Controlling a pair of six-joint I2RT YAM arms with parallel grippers.
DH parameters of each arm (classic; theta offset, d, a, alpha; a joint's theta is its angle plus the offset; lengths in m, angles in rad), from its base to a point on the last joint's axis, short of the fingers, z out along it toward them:
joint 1: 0 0.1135 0.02 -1.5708
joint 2: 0 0 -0.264 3.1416
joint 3: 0.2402 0 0.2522 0
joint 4: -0.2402 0 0.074 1.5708
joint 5: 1.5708 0 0 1.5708
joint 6: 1.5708 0.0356 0 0
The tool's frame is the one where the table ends.
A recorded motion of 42 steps. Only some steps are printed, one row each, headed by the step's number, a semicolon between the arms.
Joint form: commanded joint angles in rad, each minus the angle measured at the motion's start. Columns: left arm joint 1, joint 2, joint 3, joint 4, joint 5, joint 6; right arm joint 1, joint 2, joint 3, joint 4, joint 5, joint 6.
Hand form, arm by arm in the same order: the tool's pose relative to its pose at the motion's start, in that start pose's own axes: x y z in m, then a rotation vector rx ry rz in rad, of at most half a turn. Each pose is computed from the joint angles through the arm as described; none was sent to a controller.
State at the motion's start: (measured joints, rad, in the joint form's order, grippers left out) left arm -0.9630 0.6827 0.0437 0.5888 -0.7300 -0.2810; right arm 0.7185 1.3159 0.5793 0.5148 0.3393 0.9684
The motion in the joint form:
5: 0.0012 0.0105 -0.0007 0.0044 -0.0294 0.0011; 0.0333 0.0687 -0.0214 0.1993 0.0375 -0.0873
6: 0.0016 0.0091 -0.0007 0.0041 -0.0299 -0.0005; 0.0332 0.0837 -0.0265 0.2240 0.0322 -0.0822
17: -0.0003 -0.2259 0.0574 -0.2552 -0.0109 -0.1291; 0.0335 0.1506 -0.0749 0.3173 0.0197 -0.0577
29: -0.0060 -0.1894 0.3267 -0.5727 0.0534 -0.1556; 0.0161 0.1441 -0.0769 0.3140 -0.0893 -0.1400
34: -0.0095 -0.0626 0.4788 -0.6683 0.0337 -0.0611; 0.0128 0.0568 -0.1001 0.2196 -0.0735 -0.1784
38: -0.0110 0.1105 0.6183 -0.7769 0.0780 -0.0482; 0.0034 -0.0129 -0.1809 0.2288 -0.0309 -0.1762
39: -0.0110 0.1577 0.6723 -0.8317 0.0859 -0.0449; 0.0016 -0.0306 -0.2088 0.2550 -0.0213 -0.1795
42: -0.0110 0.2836 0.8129 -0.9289 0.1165 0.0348; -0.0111 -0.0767 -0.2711 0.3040 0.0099 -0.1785
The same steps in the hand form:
5: 0.0009 0.0010 0.0006 -0.0308 -0.0036 0.0057; 0.0100 0.0043 0.0052 -0.0804 -0.0664 -0.0541
6: 0.0007 0.0011 0.0005 -0.0314 -0.0047 0.0033; 0.0121 0.0026 0.0068 -0.0872 -0.0647 -0.0476
17: -0.0229 0.0041 -0.0112 -0.0029 -0.0232 -0.1479; 0.0264 -0.0148 0.0109 -0.0791 -0.0413 -0.0318
29: -0.0783 -0.0155 -0.0110 0.0406 0.0610 -0.1186; 0.0250 -0.0150 0.0112 -0.1358 0.0263 -0.1154
34: -0.1031 -0.0325 -0.0006 0.0118 0.1039 0.0228; 0.0183 -0.0163 -0.0015 -0.1017 0.0277 -0.1619
38: -0.1105 -0.0551 0.0187 0.0224 0.2230 0.1251; 0.0163 -0.0309 -0.0173 -0.0665 -0.0105 -0.1574
39: -0.1148 -0.0615 0.0238 0.0187 0.2612 0.1583; 0.0158 -0.0347 -0.0222 -0.0707 -0.0289 -0.1549
42: -0.1272 -0.0812 0.0394 0.0403 0.3335 0.2855; 0.0126 -0.0446 -0.0333 -0.0657 -0.0815 -0.1396

